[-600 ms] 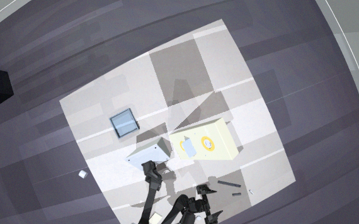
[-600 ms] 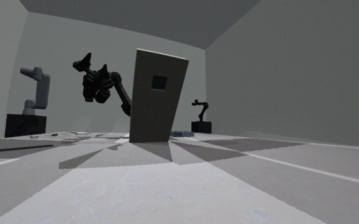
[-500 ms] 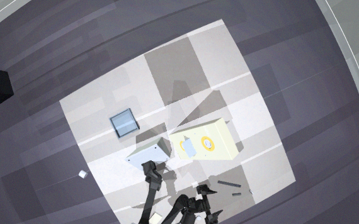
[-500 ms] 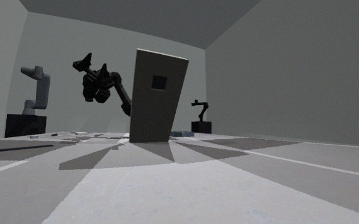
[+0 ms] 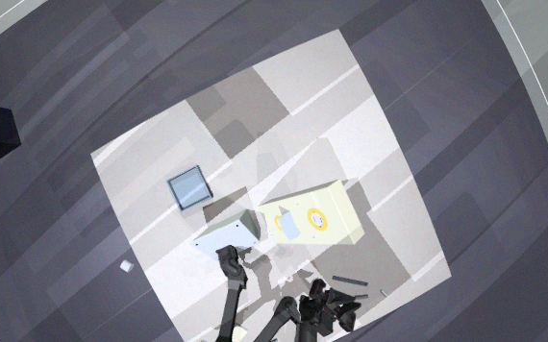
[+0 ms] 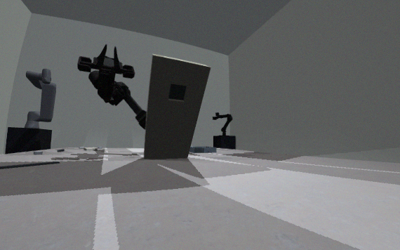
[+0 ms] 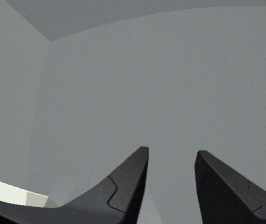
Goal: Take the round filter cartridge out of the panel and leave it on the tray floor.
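Right now my gripper tip is 23 cm to the right of the round filter cartridge, 13 cm above it and 1 cm short of it. Also, from my gripper tip: cream service panel 23 cm to the left, 21 cm below, 3 cm behind; then blue tray 50 cm to the left, 42 cm behind, 38 cm below.
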